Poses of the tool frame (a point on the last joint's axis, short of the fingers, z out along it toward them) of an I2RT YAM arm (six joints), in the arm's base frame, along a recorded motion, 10 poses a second.
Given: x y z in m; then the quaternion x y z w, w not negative.
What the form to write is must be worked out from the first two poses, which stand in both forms.
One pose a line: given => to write
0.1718, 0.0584, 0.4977, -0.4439, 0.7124, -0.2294, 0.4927 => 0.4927, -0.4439, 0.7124, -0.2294, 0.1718, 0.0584, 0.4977
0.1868, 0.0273, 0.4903, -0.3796, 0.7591, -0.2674, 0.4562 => 0.4562, -0.3796, 0.7591, -0.2674, 0.1868, 0.0273, 0.4903
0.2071, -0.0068, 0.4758, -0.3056, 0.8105, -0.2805, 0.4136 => 0.4136, -0.3056, 0.8105, -0.2805, 0.2071, -0.0068, 0.4758
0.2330, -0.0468, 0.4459, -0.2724, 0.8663, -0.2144, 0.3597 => 0.3597, -0.2724, 0.8663, -0.2144, 0.2330, -0.0468, 0.4459
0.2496, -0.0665, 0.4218, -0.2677, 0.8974, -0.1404, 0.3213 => 0.3213, -0.2677, 0.8974, -0.1404, 0.2496, -0.0665, 0.4218
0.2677, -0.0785, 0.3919, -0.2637, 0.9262, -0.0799, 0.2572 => 0.2572, -0.2637, 0.9262, -0.0799, 0.2677, -0.0785, 0.3919
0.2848, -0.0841, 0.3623, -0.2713, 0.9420, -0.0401, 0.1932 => 0.1932, -0.2713, 0.9420, -0.0401, 0.2848, -0.0841, 0.3623
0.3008, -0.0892, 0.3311, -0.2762, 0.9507, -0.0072, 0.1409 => 0.1409, -0.2762, 0.9507, -0.0072, 0.3008, -0.0892, 0.3311
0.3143, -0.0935, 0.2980, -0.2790, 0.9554, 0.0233, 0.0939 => 0.0939, -0.2790, 0.9554, 0.0233, 0.3143, -0.0935, 0.2980
